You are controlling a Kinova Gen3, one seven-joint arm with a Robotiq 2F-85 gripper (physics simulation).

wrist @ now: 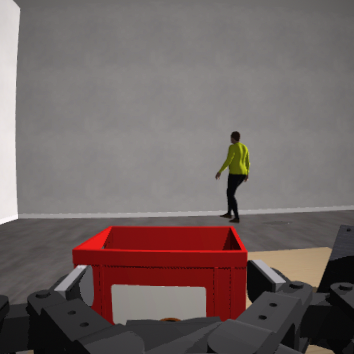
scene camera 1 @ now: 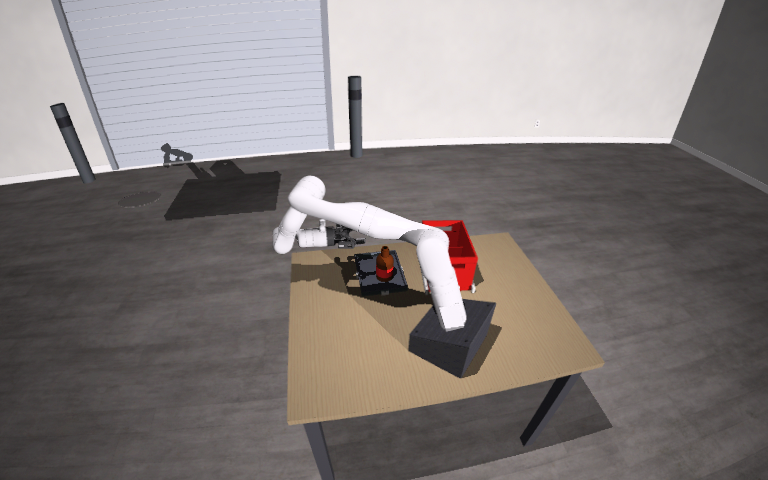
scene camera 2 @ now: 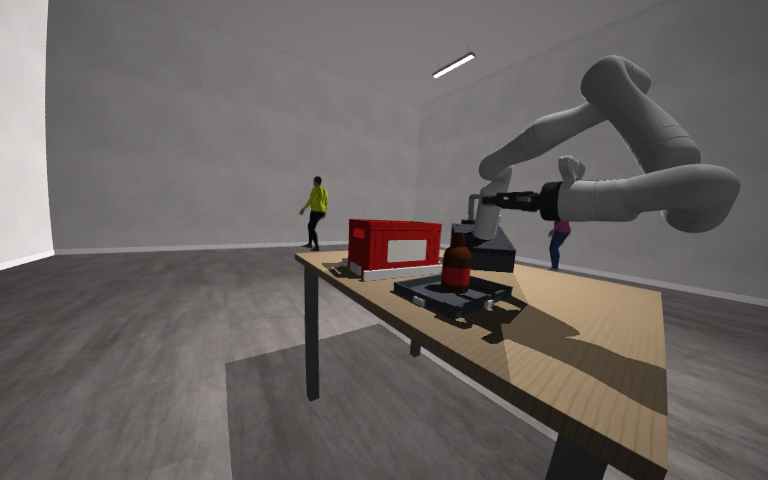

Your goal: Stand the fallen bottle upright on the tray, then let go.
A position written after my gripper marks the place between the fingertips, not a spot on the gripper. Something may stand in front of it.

Observation:
I see my gripper point(scene camera 2: 492, 202) and a brown bottle point(scene camera 2: 456, 266).
My gripper also shows in the wrist view point(wrist: 170, 280).

